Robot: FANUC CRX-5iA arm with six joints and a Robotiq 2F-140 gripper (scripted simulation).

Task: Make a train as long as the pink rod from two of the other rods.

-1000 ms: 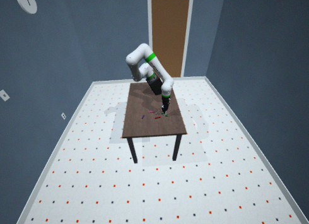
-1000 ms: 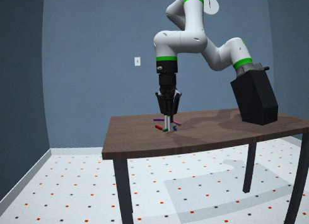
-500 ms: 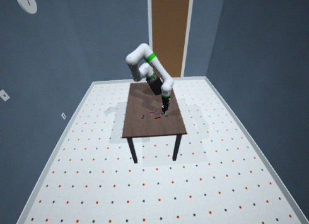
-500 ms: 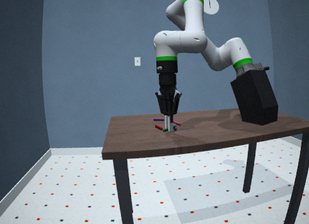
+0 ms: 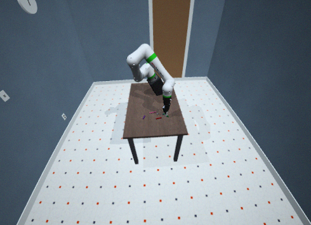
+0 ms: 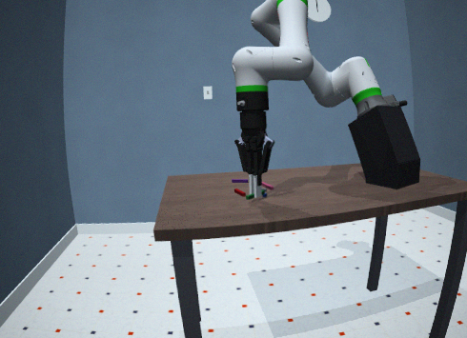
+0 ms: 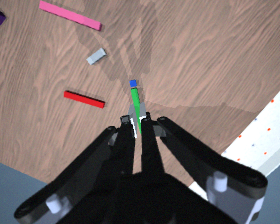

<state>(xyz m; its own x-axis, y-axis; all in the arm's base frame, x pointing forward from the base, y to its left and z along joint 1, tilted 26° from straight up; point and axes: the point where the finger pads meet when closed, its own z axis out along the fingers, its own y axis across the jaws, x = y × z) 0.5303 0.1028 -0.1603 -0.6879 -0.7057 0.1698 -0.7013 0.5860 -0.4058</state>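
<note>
Right now the small blue rod is 40 mm below my hand, 30 mm to the right of it and 30 mm behind it. Also, from my hand: red rod: 90 mm to the right, 40 mm below, 40 mm ahead; green rod: 30 mm below; grey rod: 100 mm to the right, 40 mm below, 40 mm behind.
</note>
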